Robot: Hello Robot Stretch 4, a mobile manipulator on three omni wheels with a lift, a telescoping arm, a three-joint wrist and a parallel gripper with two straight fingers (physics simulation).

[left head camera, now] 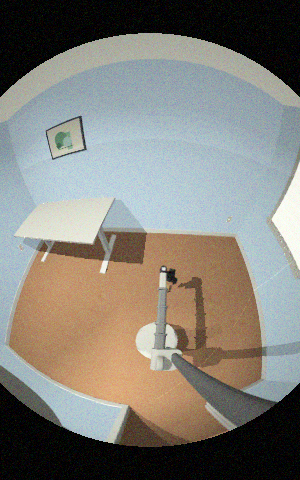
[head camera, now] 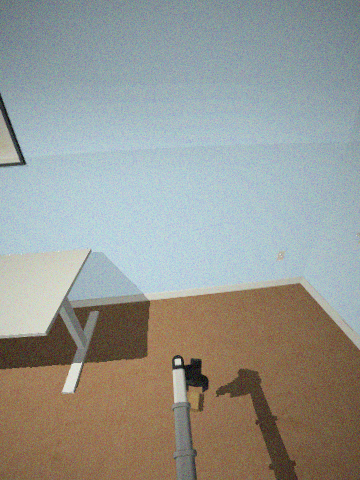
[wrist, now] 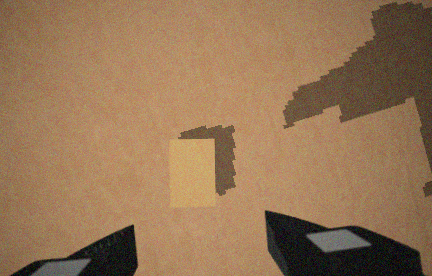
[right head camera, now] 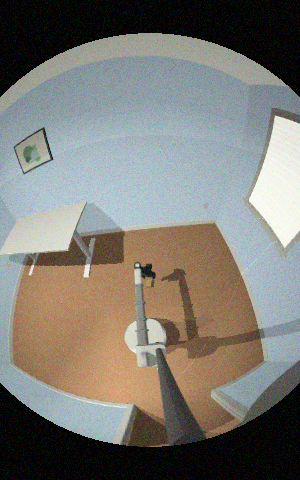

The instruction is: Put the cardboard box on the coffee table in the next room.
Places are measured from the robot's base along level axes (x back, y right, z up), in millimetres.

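Where they show: gripper, fingertip midpoint: [left head camera: 168,282] [head camera: 195,389] [wrist: 201,237] [right head camera: 148,277].
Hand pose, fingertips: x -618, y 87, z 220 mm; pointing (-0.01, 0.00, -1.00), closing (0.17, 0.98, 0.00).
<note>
Things, the pixels of their top centre, and the offset from my fingertips. "spot": a spot on its surface instead. Level surfaces: height alone.
- cardboard box, middle of its top: [wrist: 192,173] [head camera: 193,400] [right head camera: 148,282] dx -20, dy -5, dz -198 mm
- white desk, its level: dz +472 mm
- window, surface spot: [right head camera: 277,180] spot: dx -282, dy +1357, dz +1071 mm
The cardboard box [head camera: 195,401] [right head camera: 149,282] [wrist: 192,173] is a small tan block on the brown floor. In the wrist view its flat top faces the camera, a little left of centre, with its shadow on its right and upper side. My gripper [head camera: 196,378] [right head camera: 148,271] [wrist: 201,237] is open and empty above the floor. In the wrist view the box lies just beyond the fingertips, between their two lines and nearer the left finger's side. In the left head view the gripper [left head camera: 171,276] largely hides the box. No coffee table shows in these views.
A white desk [head camera: 37,295] [left head camera: 70,220] [right head camera: 47,227] with metal legs stands against the wall to the left. A framed picture [left head camera: 66,138] [right head camera: 33,151] hangs above it. A window [right head camera: 277,180] is on the right. A door frame edge [left head camera: 121,422] [right head camera: 128,422] shows at the bottom.
</note>
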